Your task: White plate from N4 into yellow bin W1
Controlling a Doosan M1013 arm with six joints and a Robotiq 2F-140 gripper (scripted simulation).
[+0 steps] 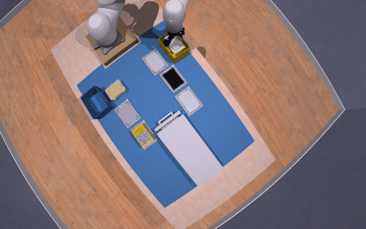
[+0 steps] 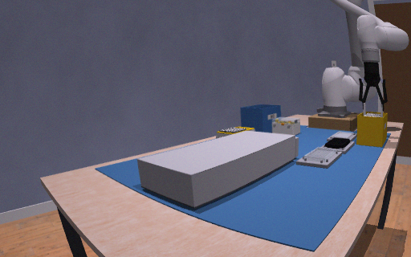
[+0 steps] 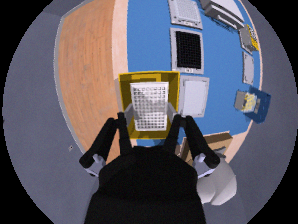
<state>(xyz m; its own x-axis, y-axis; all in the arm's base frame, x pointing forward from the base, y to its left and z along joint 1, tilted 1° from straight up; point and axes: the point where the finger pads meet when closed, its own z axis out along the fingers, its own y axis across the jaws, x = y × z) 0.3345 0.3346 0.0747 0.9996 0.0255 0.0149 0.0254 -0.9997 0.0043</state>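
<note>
The white plate is 20 mm below my hand. Also, from my hand: black plate 180 mm ahead, 130 mm to the right, 110 mm below; then grey nest 190 mm ahead, 510 mm to the right, 120 mm below; then yellow bin 90 mm below.
</note>
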